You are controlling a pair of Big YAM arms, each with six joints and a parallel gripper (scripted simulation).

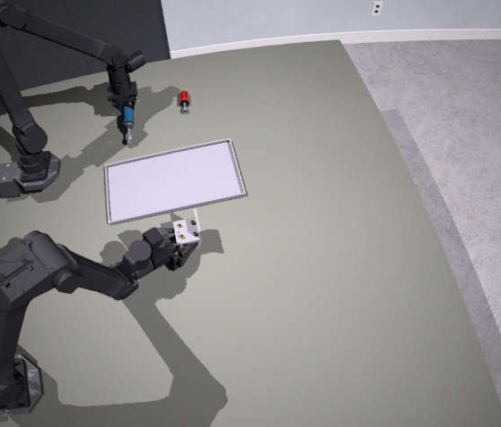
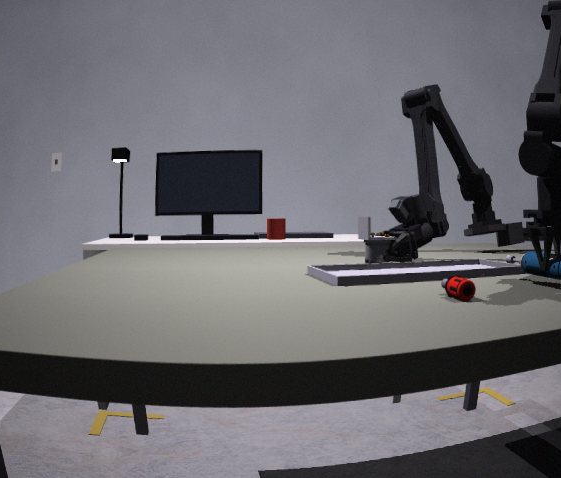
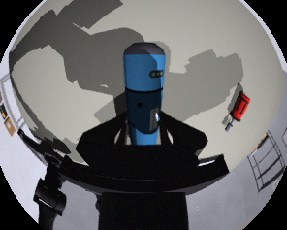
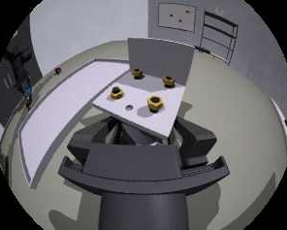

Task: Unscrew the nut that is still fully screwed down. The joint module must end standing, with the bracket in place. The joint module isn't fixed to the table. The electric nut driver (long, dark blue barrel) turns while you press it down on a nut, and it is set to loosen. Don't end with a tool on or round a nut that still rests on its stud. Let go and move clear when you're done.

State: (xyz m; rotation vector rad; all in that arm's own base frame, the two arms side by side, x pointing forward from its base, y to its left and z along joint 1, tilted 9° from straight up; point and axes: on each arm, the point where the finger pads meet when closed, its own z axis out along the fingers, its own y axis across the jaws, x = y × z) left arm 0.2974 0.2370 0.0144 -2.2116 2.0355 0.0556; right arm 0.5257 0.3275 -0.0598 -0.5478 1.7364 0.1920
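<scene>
Right now the bracket is 50 mm above my right hand. Also, from my right hand: socket tip (390 mm to the left, 180 mm behind, 10 mm above); then short red-handled tool (540 mm to the left, 10 mm below, 10 mm ahead); then shallow white tray (210 mm to the left, 50 mm behind, 20 mm below).
</scene>
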